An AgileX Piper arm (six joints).
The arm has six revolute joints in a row. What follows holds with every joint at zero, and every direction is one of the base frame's.
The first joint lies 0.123 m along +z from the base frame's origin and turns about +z.
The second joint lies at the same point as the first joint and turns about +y.
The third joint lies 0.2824 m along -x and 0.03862 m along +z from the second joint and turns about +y.
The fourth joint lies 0.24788 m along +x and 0.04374 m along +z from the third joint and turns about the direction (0.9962, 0, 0.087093).
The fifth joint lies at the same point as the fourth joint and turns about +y.
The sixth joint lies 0.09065 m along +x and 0.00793 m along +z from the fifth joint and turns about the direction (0.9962, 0, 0.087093).
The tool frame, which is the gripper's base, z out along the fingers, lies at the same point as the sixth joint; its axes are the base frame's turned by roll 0, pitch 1.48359 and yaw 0 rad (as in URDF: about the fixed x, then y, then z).
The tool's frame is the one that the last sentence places.
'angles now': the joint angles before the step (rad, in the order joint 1, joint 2, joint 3, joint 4, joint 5, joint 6). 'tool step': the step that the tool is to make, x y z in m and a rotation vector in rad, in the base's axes. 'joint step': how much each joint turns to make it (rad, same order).
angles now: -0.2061 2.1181 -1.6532 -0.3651 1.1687 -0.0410
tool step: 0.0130 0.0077 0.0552 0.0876 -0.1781 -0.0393
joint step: 0.0000 -0.0481 -0.1472 0.1312 0.0381 -0.0082
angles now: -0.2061 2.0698 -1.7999 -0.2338 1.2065 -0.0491
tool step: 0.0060 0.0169 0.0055 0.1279 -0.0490 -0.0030
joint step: 0.0141 0.0000 -0.0279 0.1385 0.0040 -0.0071
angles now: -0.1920 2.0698 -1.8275 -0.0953 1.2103 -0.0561
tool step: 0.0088 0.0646 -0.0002 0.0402 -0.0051 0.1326
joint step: 0.1408 0.0001 -0.0005 0.0406 0.0003 0.0020
